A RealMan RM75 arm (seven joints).
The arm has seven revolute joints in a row. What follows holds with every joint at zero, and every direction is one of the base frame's.
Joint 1 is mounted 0.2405 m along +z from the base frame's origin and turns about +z.
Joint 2 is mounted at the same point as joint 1 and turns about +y.
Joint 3 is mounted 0.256 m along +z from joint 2 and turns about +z.
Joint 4 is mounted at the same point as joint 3 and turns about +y.
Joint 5 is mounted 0.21 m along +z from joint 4 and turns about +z.
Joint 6 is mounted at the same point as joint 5 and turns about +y.
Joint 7 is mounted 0.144 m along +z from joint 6 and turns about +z.
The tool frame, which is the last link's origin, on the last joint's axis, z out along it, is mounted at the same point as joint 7; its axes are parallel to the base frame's.
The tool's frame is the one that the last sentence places.
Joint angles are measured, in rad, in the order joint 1, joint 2, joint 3, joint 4, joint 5, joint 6, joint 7. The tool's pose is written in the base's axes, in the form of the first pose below.
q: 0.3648 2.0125 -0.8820 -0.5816 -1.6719 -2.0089 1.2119
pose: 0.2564 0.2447 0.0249 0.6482 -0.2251 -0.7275 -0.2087 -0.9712 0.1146
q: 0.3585 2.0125 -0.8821 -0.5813 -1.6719 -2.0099 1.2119
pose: 0.2579 0.2429 0.0249 0.6464 -0.2295 -0.7277 -0.2143 -0.9699 0.1155
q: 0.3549 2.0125 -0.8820 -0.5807 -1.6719 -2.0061 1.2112
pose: 0.2591 0.2424 0.0247 0.6463 -0.2317 -0.7271 -0.2204 -0.9689 0.1128
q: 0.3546 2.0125 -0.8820 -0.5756 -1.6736 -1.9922 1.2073
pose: 0.2605 0.2434 0.0233 0.6490 -0.2336 -0.7240 -0.2308 -0.9673 0.1052
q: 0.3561 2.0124 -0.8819 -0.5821 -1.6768 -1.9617 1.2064
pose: 0.2619 0.2478 0.0223 0.6623 -0.2290 -0.7134 -0.2453 -0.9660 0.0824
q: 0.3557 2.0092 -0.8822 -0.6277 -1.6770 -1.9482 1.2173
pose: 0.2605 0.2535 0.0277 0.6876 -0.2013 -0.6976 -0.2325 -0.9713 0.0510
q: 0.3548 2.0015 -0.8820 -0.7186 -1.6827 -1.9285 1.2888
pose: 0.2570 0.2632 0.0394 0.7249 -0.1955 -0.6605 -0.2370 -0.9711 0.0273
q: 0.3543 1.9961 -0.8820 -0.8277 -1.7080 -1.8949 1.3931
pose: 0.2528 0.2742 0.0510 0.7679 -0.2151 -0.6034 -0.2653 -0.9641 0.0060
